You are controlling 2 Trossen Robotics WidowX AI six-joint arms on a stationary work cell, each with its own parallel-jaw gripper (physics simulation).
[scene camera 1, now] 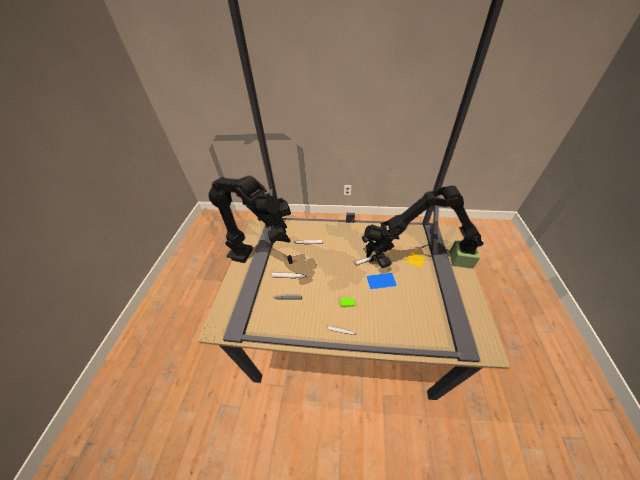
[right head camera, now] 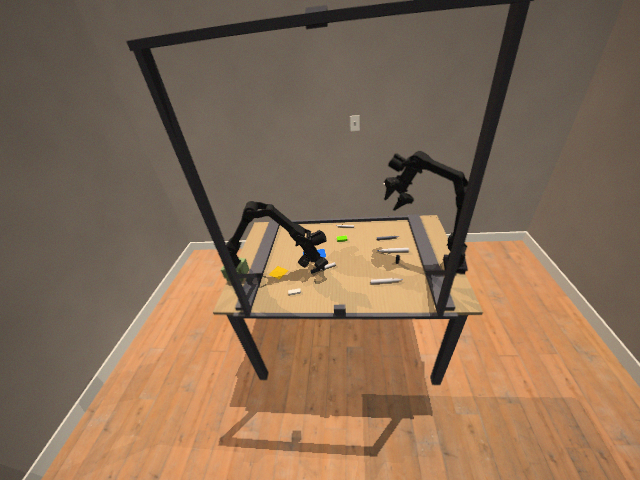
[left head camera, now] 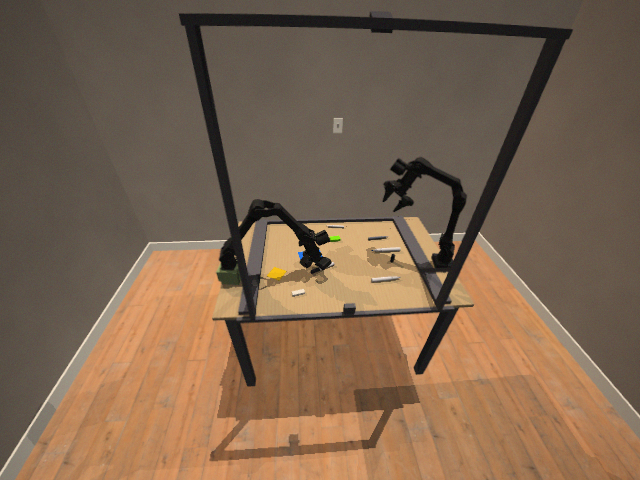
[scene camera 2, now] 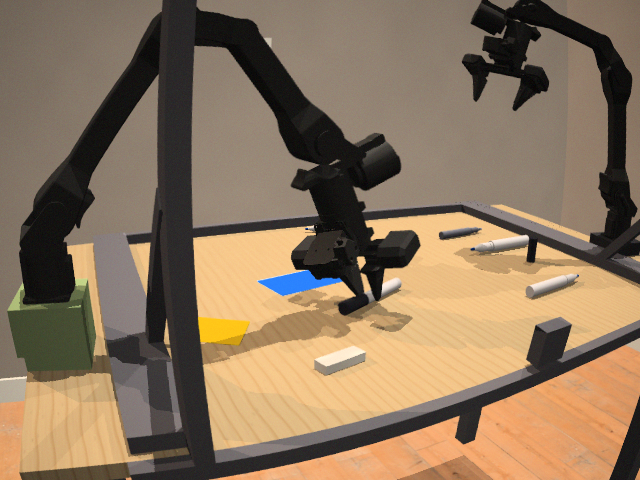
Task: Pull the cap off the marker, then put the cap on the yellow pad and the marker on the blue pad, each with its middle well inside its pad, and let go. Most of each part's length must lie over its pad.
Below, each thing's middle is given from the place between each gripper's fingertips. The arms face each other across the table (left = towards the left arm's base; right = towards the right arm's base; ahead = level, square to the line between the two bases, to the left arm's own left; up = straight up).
Right now my right hand is 40 cm to the right of the blue pad (scene camera 2: 301,281) and 30 cm above it. Round my right hand: white block (scene camera 2: 336,361): 28 cm behind, 48 cm to the left, 29 cm below; then yellow pad (scene camera 2: 219,331): 13 cm behind, 59 cm to the left, 30 cm below.
The blue pad lies 120 mm ahead of my left hand and 50 mm to the left of it. From my left hand the other things lie so: white block 160 mm behind, 130 mm to the left; yellow pad 240 mm to the left, 10 mm behind.
